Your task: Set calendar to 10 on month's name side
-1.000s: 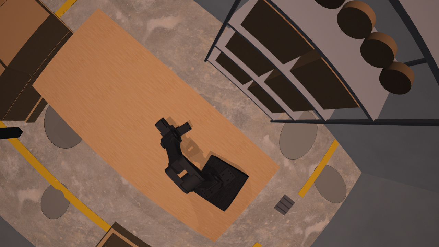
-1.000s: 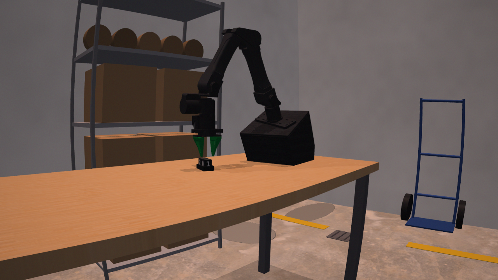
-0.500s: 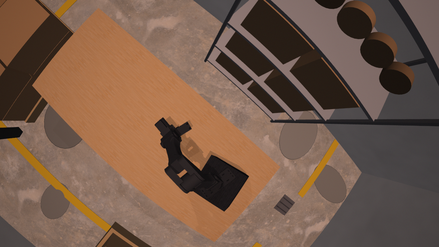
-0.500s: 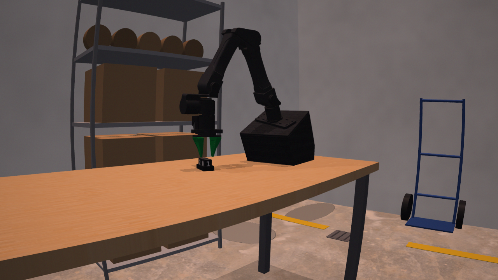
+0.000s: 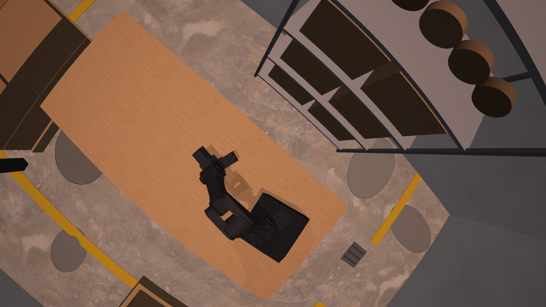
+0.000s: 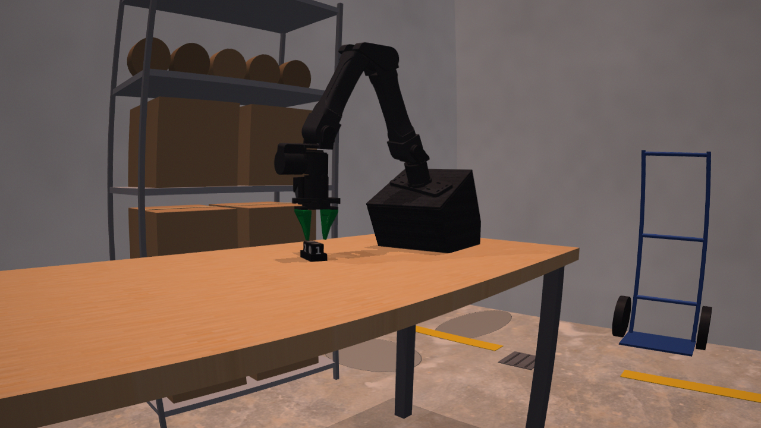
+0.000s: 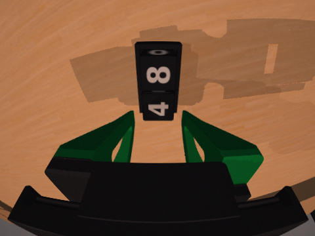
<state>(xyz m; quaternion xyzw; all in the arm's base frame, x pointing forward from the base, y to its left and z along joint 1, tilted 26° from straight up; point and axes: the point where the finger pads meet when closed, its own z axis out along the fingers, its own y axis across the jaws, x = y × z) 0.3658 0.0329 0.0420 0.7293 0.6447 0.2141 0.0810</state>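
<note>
Now: hand 20 mm to the left of the black tray and 50 mm above it.
</note>
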